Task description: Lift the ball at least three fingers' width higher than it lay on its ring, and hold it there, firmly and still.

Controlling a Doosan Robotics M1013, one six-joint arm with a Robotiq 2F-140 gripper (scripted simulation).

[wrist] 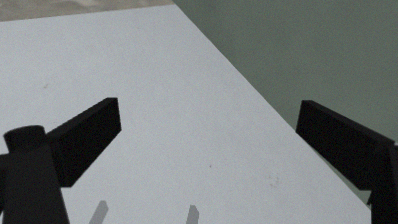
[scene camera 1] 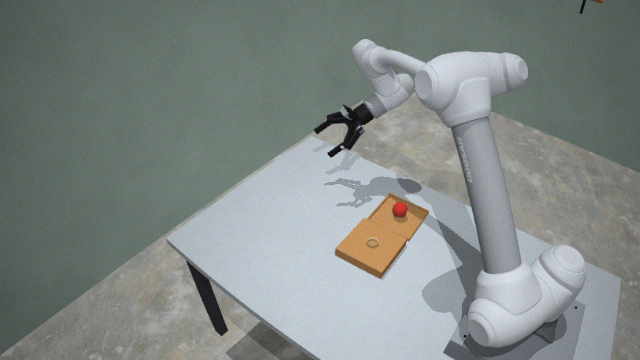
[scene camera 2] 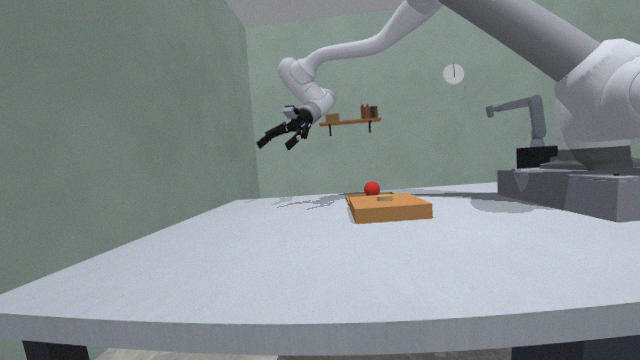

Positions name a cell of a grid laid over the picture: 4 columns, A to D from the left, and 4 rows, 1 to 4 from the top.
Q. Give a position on a board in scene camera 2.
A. C3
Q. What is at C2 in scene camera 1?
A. The gripper.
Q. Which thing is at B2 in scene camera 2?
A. The gripper.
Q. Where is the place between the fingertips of the gripper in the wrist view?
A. C3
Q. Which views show the board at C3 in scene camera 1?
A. Scene camera 1 and scene camera 2 only.
